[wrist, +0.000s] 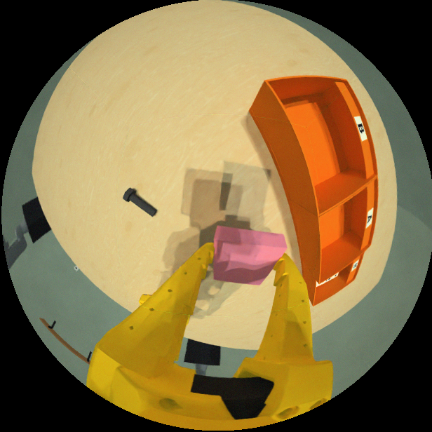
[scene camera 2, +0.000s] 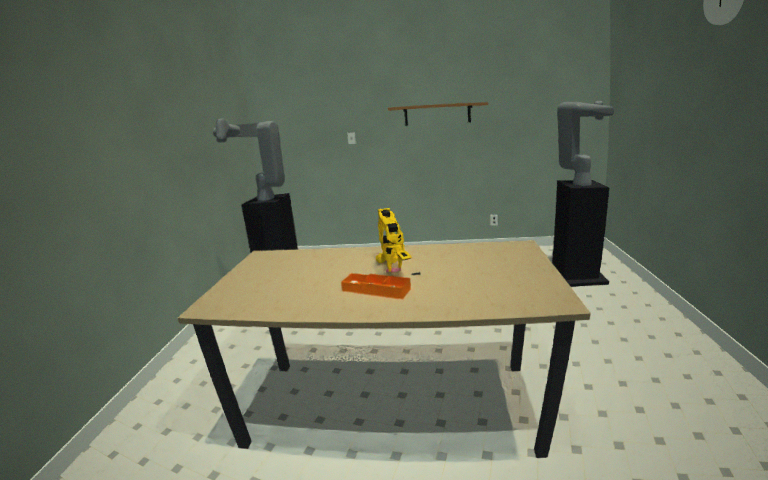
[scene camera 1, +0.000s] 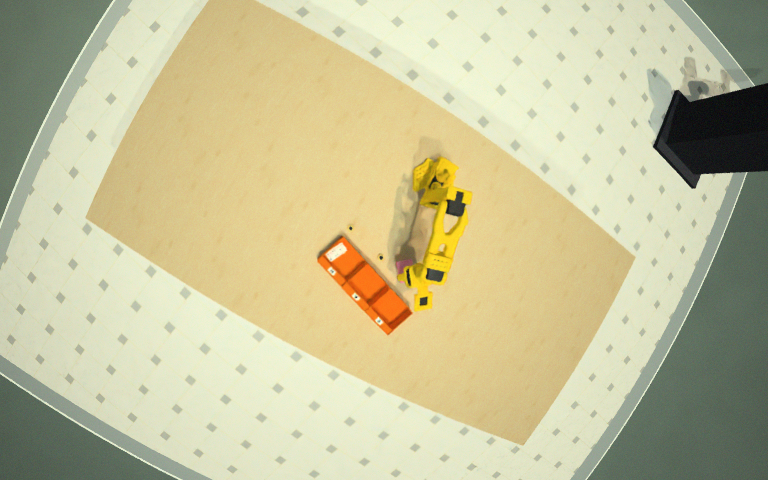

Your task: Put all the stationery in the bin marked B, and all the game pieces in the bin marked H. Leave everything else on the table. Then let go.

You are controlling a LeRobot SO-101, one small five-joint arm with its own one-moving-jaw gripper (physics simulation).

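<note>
A pink block is between the jaws of my gripper, which press on its two sides. They hold it over the table beside the orange bin row. In the wrist view, the compartment with label B is at the top, label A marks the middle one, and the third label is too small to read. A white piece lies in that third compartment.
A dark bolt lies on the table, on the side of the gripper away from the bins. Two small dark-centred things lie beside the bin row in scene camera 1.
</note>
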